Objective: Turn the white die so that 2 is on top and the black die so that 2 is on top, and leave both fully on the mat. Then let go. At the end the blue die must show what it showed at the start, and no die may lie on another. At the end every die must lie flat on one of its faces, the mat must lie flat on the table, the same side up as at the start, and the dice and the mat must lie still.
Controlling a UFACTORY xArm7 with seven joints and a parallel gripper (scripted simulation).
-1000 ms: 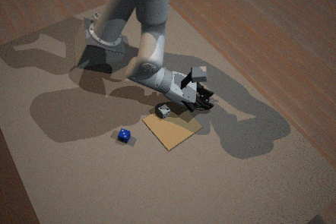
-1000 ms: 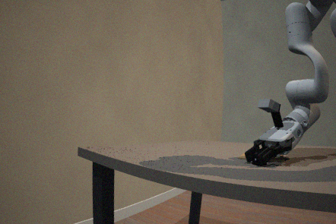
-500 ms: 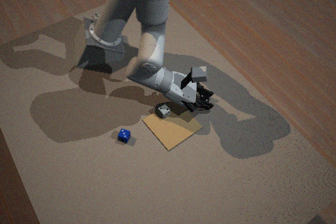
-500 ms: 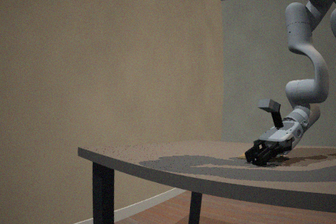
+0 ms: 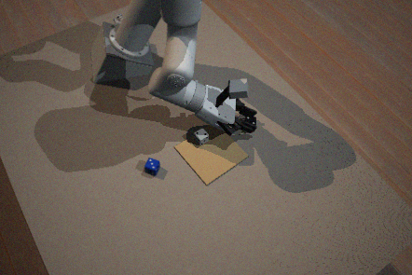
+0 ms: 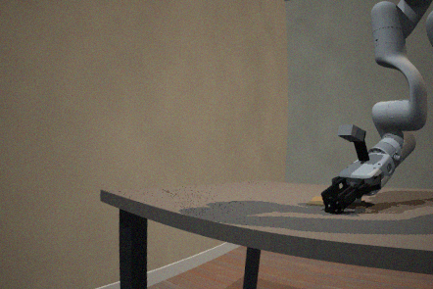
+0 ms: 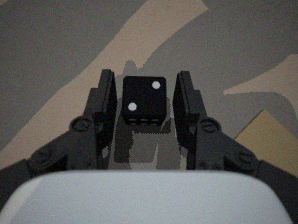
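Right now the black die is 20 mm below my hand and 10 mm to the left of it. The rest, counted from my hand: blue die (280 mm to the right, 50 mm behind, 20 mm below); then white die (130 mm to the right, 40 mm behind, 10 mm below); then tan mat (130 mm to the right, 30 mm below).
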